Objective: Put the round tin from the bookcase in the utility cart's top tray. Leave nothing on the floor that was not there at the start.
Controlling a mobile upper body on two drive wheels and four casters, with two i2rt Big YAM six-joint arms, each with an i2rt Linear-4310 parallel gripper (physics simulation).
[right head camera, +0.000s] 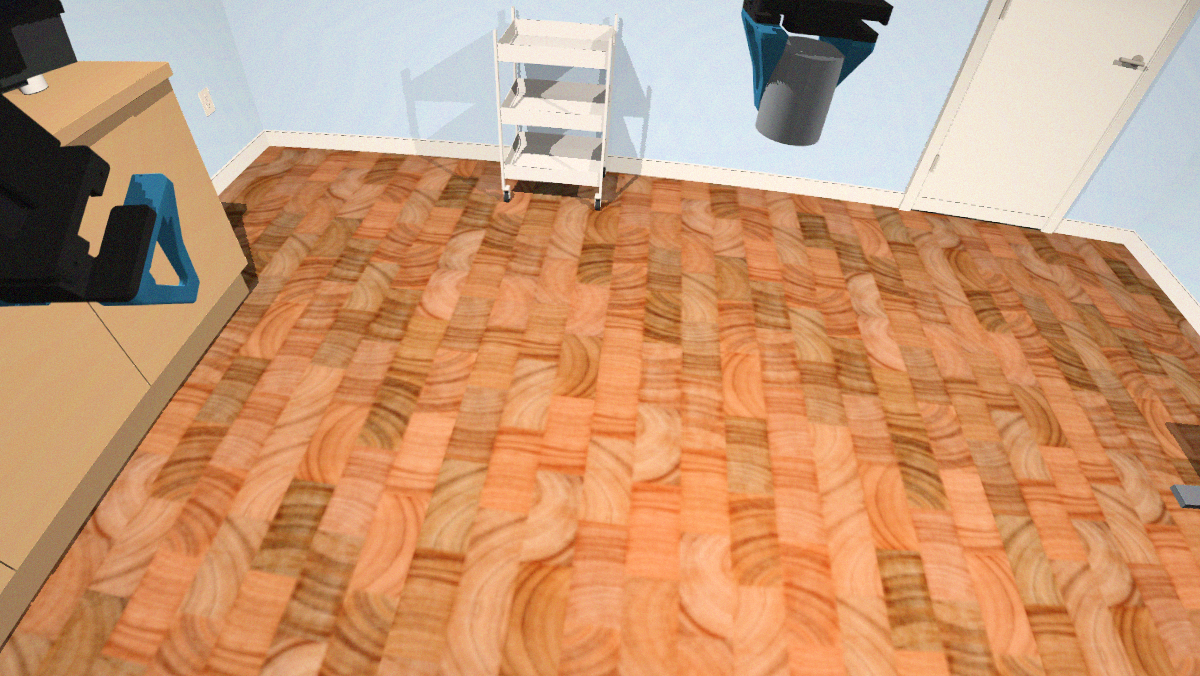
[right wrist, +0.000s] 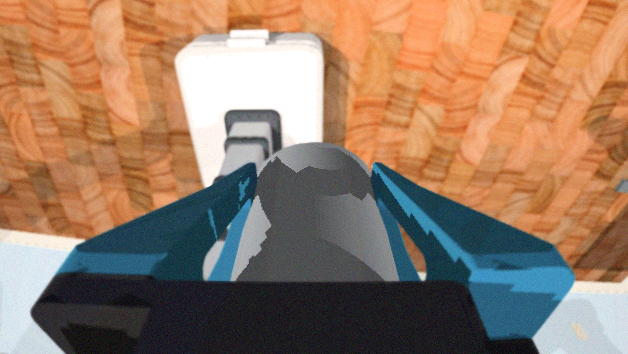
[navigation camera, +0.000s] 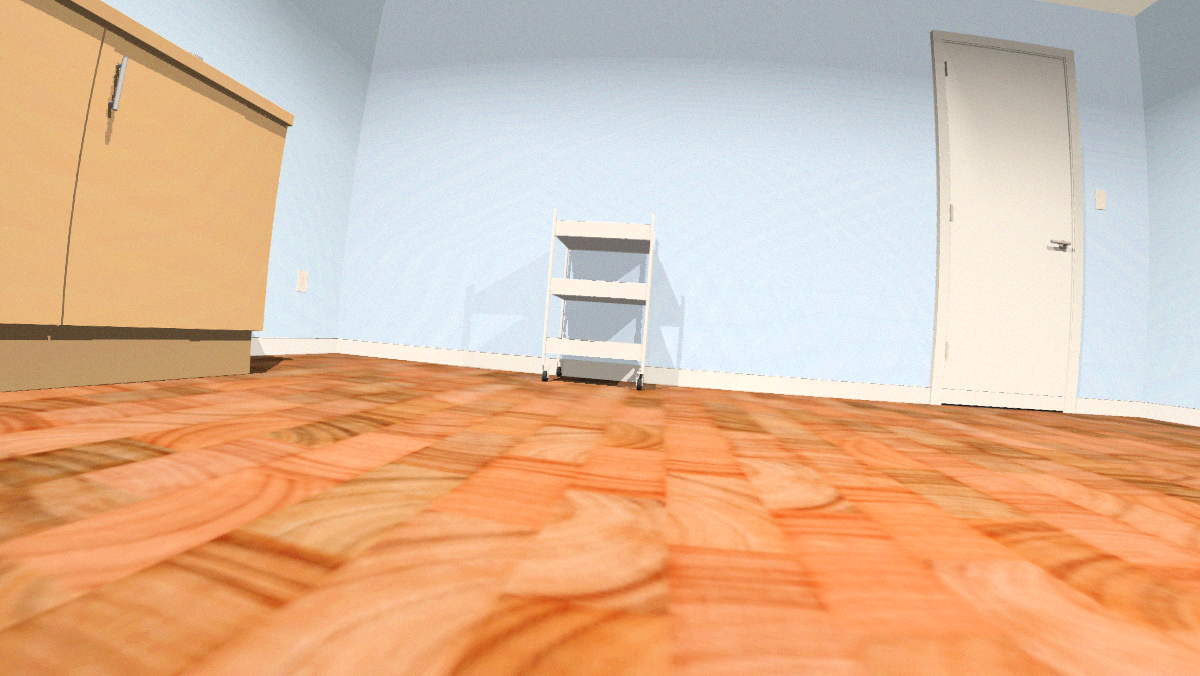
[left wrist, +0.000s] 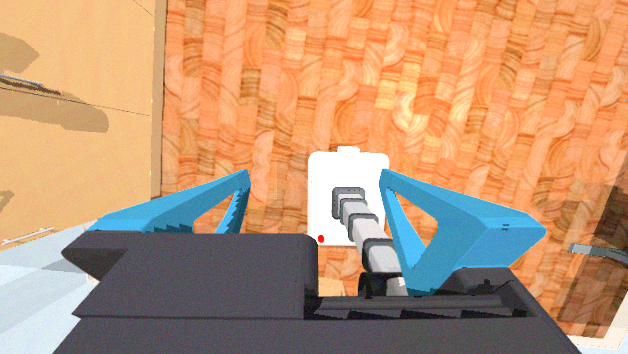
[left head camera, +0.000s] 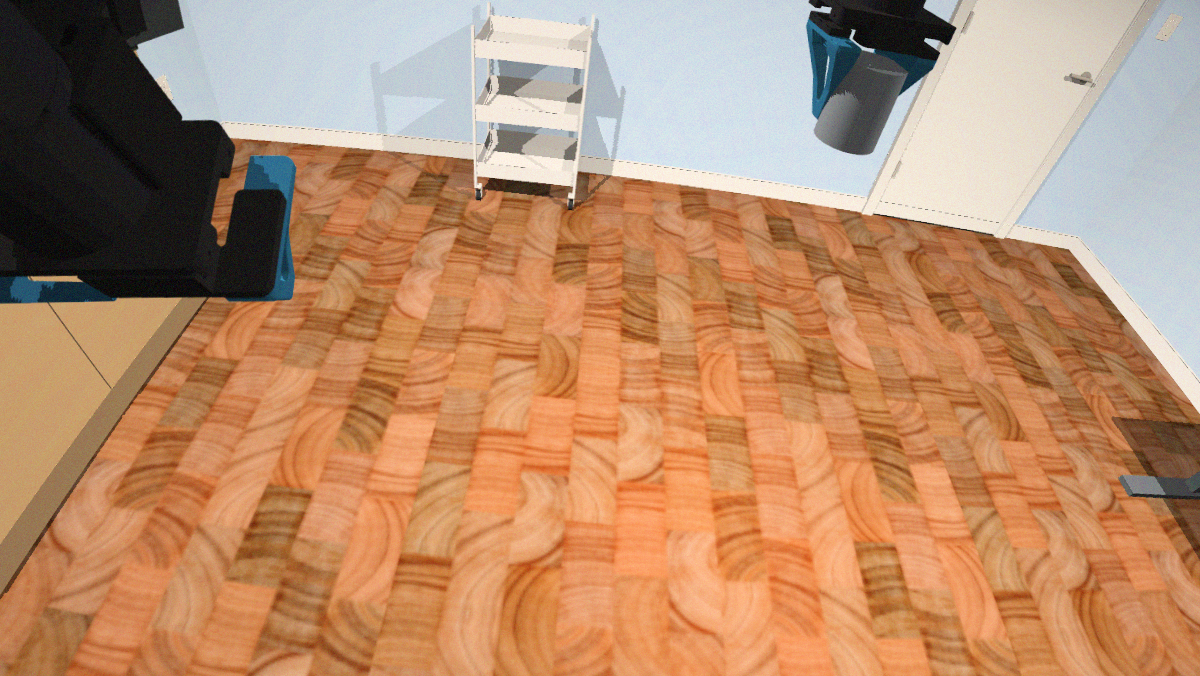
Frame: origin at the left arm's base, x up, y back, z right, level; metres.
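Seen in the pictures: left gripper, fingertip midpoint: (right head camera: 121,293) (left wrist: 314,176) (left head camera: 202,288); right gripper, fingertip midpoint: (right head camera: 784,110) (right wrist: 314,176) (left head camera: 839,120).
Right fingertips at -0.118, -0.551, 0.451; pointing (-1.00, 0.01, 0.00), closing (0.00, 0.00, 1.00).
A point is followed by its place in that frame, as x, y, z.
The round tin, a grey cylinder (left head camera: 860,104) @(-0.086, -0.509, 0.437) (right head camera: 800,92) @(-0.084, -0.507, 0.442) (right wrist: 315,225) @(-0.081, -0.561, 0.451), is held between the blue fingers of my right gripper (right wrist: 314,176) @(-0.118, -0.551, 0.451), high in the air. My right gripper is shut on it. My left gripper (left wrist: 314,176) @(-0.141, -0.334, 0.001) is open with nothing between its fingers; in both head cameras it is at the left. The white utility cart (left head camera: 529,172) @(-1.233, -2.341, 0.226) (right head camera: 550,172) @(-1.230, -2.345, 0.203) (navigation camera: 596,288) @(-0.980, -2.344, 0.201) stands against the far blue wall, with three trays. Its top tray (left head camera: 537,54) @(-0.714, -2.340, 0.235) (right head camera: 554,56) @(-0.716, -2.343, 0.217) (navigation camera: 602,229) @(-0.714, -2.344, 0.207) shows no object in the head cameras. The bookcase does not show.
A wooden cabinet (left head camera: 50,361) @(-1.036, -1.048, -1.015) (right head camera: 92,335) @(-0.984, -1.090, -1.009) (left wrist: 75,165) @(-0.848, -0.253, -1.132) (navigation camera: 176,201) @(-0.907, -1.381, -0.966) stands along the left. A white bottle (right head camera: 33,83) @(-0.472, -1.541, -1.186) is on its top. A closed white door (left head camera: 999,109) @(-0.725, -2.407, 2.418) (right head camera: 1041,109) @(-0.778, -2.403, 2.438) (navigation camera: 1007,218) @(-0.376, -2.409, 2.398) is right of the cart. A grey bar (left head camera: 1154,485) (right head camera: 1188,495) shows at the right edge.
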